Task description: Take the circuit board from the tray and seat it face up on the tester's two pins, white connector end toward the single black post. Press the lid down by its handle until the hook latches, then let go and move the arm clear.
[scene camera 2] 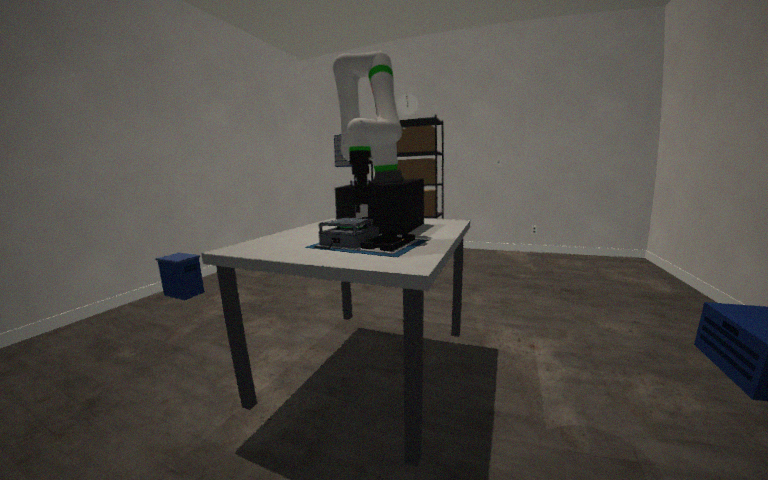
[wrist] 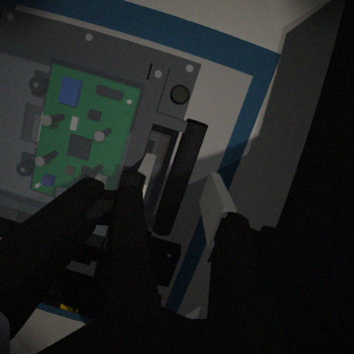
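Pixels of known places: gripper, fingertip midpoint: [scene camera 2: 362, 219]; arm's base, link origin: [scene camera 2: 386, 181].
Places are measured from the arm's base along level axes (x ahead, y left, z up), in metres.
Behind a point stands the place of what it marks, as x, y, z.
The tester [scene camera 2: 338, 236] @[0.556, 0.080, -0.197] [wrist: 120, 67] is a grey box on the table. The green circuit board [wrist: 112, 117] lies face up in it, with blue parts and a pale connector end partly hidden by the gripper. Several round pusher rods stand over the board. The lid [scene camera 2: 352, 220] @[0.465, 0.086, -0.147] looks nearly level in the scene view; the hook's state cannot be told. The black bar handle [wrist: 192, 145] runs beside the board. My gripper [scene camera 2: 362, 211] @[0.363, 0.067, -0.157] [wrist: 178, 179] is partly open, its pale fingertips on either side of the handle and apart from it, with nothing gripped.
A blue-edged mat [scene camera 2: 397, 253] @[0.549, 0.331, -0.242] [wrist: 200, 32] lies under the tester on the white table [scene camera 2: 283, 260] @[0.782, 0.012, -0.244]. Low black parts [scene camera 2: 390, 244] @[0.532, 0.294, -0.216] lie right of the tester. A large black box-like shape [scene camera 2: 404, 200] @[0.212, 0.203, -0.084] stands behind. A shelf rack [scene camera 2: 442, 169] is at the back wall.
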